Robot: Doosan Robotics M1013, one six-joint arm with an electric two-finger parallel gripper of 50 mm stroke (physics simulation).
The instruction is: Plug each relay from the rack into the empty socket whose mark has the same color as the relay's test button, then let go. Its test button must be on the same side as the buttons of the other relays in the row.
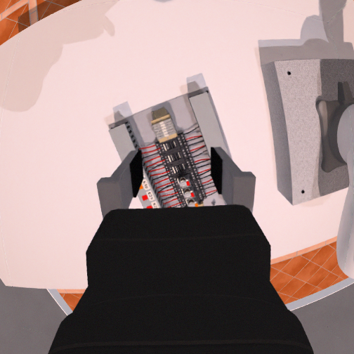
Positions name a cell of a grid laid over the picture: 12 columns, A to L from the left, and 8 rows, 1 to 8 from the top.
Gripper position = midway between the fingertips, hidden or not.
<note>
I see my gripper (F4) and a grey panel (G3).
</note>
